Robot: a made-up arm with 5 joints.
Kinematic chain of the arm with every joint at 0, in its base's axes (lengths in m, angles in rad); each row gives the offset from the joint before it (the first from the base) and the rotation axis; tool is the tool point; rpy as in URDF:
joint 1: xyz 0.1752 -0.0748 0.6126 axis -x
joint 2: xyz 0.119 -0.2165 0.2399 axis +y
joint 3: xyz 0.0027 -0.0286 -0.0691 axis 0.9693 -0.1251 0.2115
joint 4: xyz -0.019 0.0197 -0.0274 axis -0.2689 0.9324 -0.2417
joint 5: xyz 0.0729 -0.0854 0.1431 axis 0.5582 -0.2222 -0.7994
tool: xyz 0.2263 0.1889 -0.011 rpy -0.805 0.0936 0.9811
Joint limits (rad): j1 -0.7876..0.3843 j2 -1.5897..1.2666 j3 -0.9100..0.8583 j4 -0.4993..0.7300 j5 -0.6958..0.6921
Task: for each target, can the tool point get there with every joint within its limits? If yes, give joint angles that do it. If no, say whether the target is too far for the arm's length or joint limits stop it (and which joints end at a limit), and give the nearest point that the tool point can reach.
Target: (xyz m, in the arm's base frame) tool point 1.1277 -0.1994 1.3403
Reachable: no: too far | nearest point 0.6726 -0.2035 1.1135 | short by 0.508 m
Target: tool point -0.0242 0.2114 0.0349
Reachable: no: joint limits stop it (at a limit: joint 1, joint 2, joint 4) | nearest point 0.2194 -0.1463 0.3300 | short by 0.524 m
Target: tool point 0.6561 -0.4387 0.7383
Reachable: yes | joints -0.6825 -0.5486 -0.0460 0.5147 0.2148
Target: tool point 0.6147 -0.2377 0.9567
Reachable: yes | joints 0.0977 -0.0741 0.6354 0.2127 0.2334
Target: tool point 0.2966 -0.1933 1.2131
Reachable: yes | joints 0.1706 -1.0165 -0.0414 -0.2411 0.4937
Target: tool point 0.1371 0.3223 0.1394
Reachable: no: joint limits stop it (at a limit: joint 1, joint 2, joint 4, joint 5) | nearest point 0.3011 -0.1028 0.3323 | short by 0.495 m
